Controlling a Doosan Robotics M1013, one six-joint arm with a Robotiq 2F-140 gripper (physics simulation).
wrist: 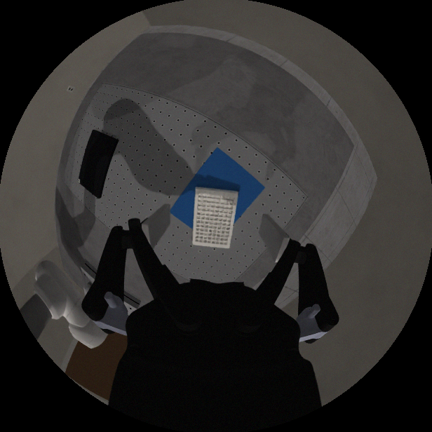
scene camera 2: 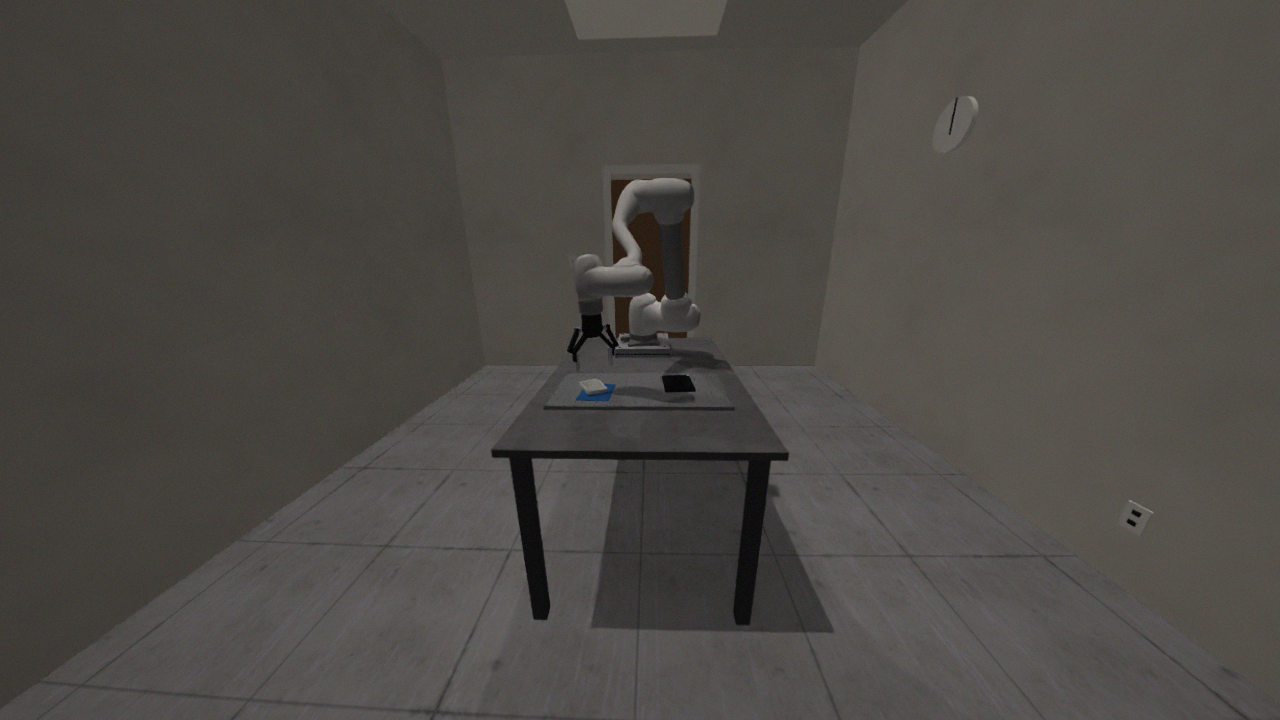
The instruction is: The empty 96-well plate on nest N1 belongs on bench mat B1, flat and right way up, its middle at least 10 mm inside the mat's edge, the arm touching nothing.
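Frame: origin at the arm's base, x right, y back, z down, level; metres.
Seen in the pictures: gripper, fingertip midpoint: (scene camera 2: 594, 367); arm's base, origin of the base link: (scene camera 2: 643, 341).
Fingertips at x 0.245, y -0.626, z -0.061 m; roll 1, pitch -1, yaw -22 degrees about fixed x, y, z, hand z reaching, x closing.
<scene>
Offsets run from my fingertips to a thing's top centre. Level surfaces: height alone.
The white 96-well plate @[dz +0.089, dx +0.013, dy +0.036 m] (scene camera 2: 592, 386) (wrist: 215, 218) lies on the blue bench mat @[dz +0.103 m] (scene camera 2: 596, 397) (wrist: 217, 164), wells up. In the wrist view it covers the mat's near corner, and its near end reaches past the mat's edges on both sides of that corner. It looks about flat; a small tilt or a gap below it cannot be told. My gripper (scene camera 2: 593, 360) (wrist: 215, 218) is open and empty, above the plate, with its pads wide apart on both sides and touching nothing visible. Nest N1 cannot be told for certain.
A black block-like fixture @[dz +0.091, dx -0.343, dy +0.048 m] (scene camera 2: 677, 383) (wrist: 99, 164) stands on the same perforated board @[dz +0.105 m] (scene camera 2: 637, 401) (wrist: 125, 200), away from the mat. The grey table @[dz +0.118 m] (scene camera 2: 640, 431) carries the board. The arm's base (scene camera 2: 642, 344) stands at the table's back.
</scene>
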